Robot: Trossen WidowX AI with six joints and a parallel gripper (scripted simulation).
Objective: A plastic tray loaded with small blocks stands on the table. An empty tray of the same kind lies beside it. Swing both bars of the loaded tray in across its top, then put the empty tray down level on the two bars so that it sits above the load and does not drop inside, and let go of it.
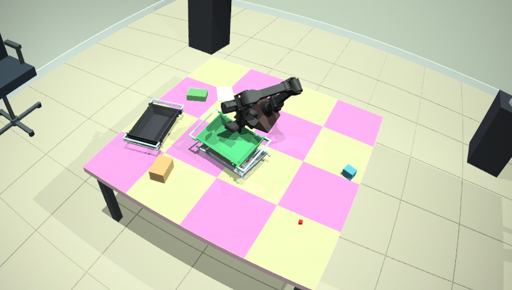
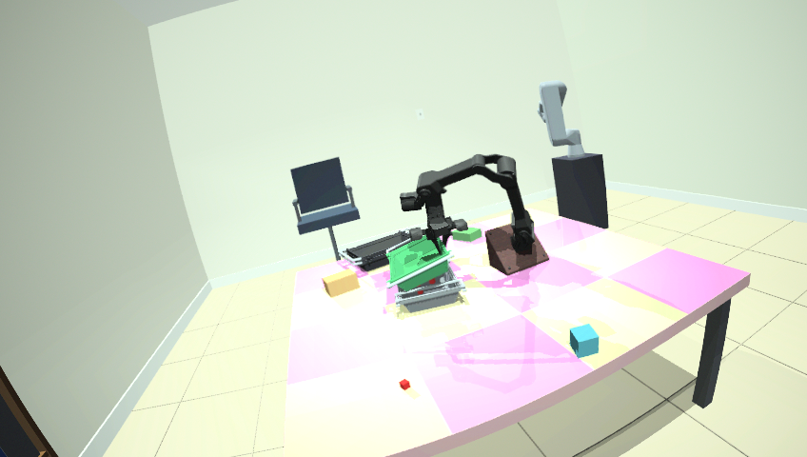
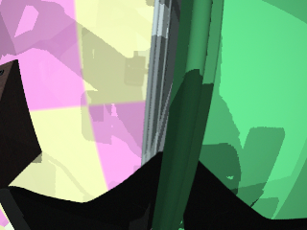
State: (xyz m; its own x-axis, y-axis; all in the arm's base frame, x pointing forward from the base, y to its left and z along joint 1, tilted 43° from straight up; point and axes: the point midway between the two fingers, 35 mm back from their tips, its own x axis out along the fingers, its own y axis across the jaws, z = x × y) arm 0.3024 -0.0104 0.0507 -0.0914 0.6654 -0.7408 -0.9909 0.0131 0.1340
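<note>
Right now the green tray is 8 cm ahead of my gripper tip, 1 cm to the right of it and 1 cm above it. From my gripper tip the other things lie so: orange block 37 cm ahead, 21 cm to the right, 9 cm below; green block 22 cm behind, 47 cm to the right, 10 cm below; white card 35 cm behind, 35 cm to the right, 11 cm below.
</note>
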